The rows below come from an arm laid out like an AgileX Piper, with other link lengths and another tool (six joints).
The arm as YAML. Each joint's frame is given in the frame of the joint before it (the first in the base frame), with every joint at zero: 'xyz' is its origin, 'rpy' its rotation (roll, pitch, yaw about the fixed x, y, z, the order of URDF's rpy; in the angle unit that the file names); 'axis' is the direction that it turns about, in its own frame. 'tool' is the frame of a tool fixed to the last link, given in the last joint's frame.
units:
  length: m
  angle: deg
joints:
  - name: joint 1
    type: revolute
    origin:
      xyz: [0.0, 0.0, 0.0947]
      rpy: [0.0, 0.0, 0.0]
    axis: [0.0, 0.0, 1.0]
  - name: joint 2
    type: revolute
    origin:
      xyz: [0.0, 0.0, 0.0]
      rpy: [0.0, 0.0, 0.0]
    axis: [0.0, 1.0, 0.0]
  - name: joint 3
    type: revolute
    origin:
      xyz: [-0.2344, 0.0, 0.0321]
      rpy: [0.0, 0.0, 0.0]
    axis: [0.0, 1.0, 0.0]
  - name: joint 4
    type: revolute
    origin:
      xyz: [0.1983, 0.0, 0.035]
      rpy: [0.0, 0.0, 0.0]
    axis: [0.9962, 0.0, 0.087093]
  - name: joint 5
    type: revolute
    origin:
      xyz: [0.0, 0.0, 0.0]
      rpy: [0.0, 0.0, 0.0]
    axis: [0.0, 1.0, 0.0]
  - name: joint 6
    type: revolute
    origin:
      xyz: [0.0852, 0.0, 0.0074]
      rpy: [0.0, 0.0, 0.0]
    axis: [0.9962, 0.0, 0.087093]
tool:
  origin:
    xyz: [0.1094, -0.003, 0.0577]
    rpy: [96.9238, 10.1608, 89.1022]
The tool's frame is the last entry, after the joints.
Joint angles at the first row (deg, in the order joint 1, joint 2, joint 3, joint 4, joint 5, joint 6):
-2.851 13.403 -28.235 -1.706 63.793 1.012
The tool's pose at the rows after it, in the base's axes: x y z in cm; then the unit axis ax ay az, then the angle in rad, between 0 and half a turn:
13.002 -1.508 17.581 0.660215 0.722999 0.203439 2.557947
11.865 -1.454 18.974 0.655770 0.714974 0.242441 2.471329
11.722 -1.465 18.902 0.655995 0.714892 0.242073 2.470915
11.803 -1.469 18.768 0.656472 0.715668 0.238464 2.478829
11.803 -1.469 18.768 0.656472 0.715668 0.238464 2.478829
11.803 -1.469 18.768 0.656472 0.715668 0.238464 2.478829
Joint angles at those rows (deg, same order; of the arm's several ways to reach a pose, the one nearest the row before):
-2.852 7.014 -28.234 -1.705 63.847 1.067
-2.854 -0.025 -28.234 -1.703 64.276 1.066
-2.849 -0.541 -28.233 -1.758 64.801 1.070
-2.853 -0.001 -28.234 -1.754 64.867 1.066
-2.853 -0.001 -28.234 -1.754 64.867 1.066
-2.853 -0.001 -28.234 -1.754 64.867 1.066

